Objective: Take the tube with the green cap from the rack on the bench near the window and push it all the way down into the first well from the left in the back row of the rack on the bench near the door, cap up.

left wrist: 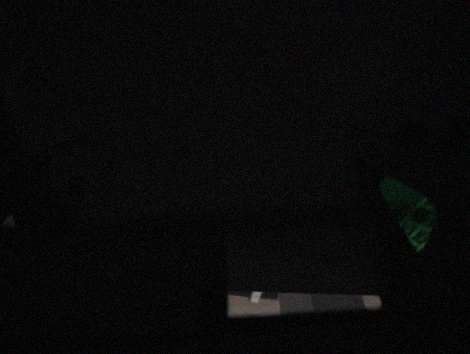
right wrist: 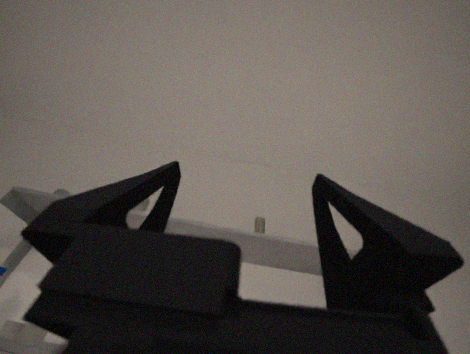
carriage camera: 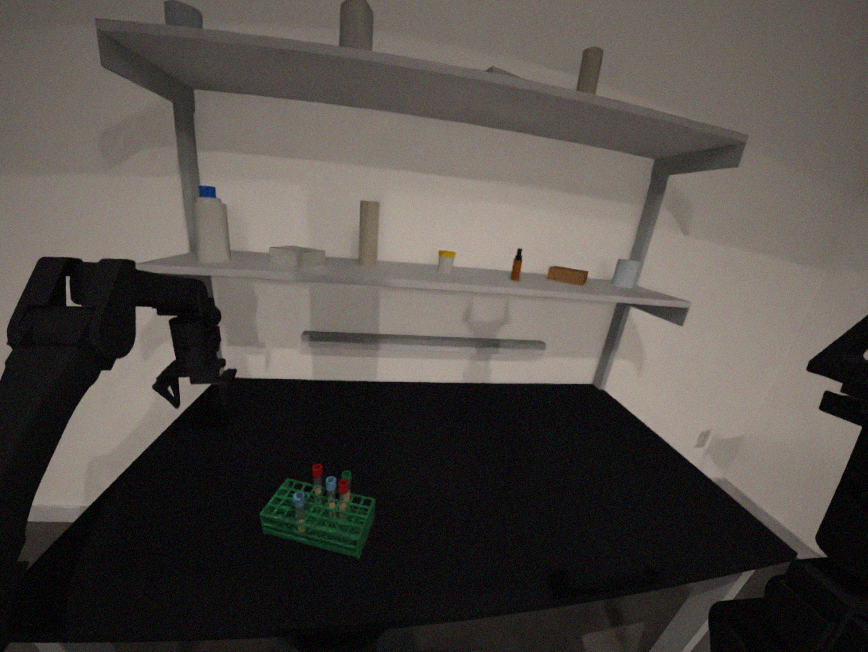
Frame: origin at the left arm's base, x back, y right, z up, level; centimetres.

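Seen in the pictures: left gripper, fingertip midpoint: (left wrist: 220, 144) (carriage camera: 202, 405); right gripper, fingertip midpoint: (right wrist: 246, 174).
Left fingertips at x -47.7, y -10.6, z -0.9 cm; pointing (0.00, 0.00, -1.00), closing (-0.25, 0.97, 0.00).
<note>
A point is followed by its place in that frame.
A green rack (carriage camera: 359, 543) {y 28.1, x -28.1, z -13.8 cm} (left wrist: 398, 195) {y 9.6, x -36.8, z -14.8 cm} stands on the black bench; part of it shows at the right of the dark left wrist view. The tube with the green cap (carriage camera: 346, 475) {y 24.0, x -36.4, z -6.2 cm} stands upright at the rack's back right, partly hidden behind a red-capped tube. My left gripper (carriage camera: 199, 405) {y -10.6, x -47.7, z -0.9 cm} is open and empty, pointing down over the bench's far left part, away from the rack. My right gripper (right wrist: 246, 174) {y 67.6, x -3.7, z 43.5 cm} is open and empty, raised at the right edge of the carriage view and facing the wall and shelves. A second rack does not show.
Two red-capped tubes (carriage camera: 317, 468) {y 18.0, x -37.7, z -6.2 cm} (carriage camera: 343, 484) {y 24.0, x -34.2, z -6.2 cm} and two blue-capped tubes (carriage camera: 331, 482) {y 21.7, x -34.4, z -6.1 cm} (carriage camera: 299, 497) {y 16.9, x -30.7, z -6.2 cm} share the rack. The black bench (carriage camera: 491, 491) {y 56.8, x -44.7, z -18.1 cm} extends back to the wall. A lower shelf (carriage camera: 414, 278) {y 34.1, x -67.1, z 27.7 cm} with bottles and boxes and an upper shelf (carriage camera: 421, 77) {y 32.1, x -67.6, z 71.5 cm} hang above it.
</note>
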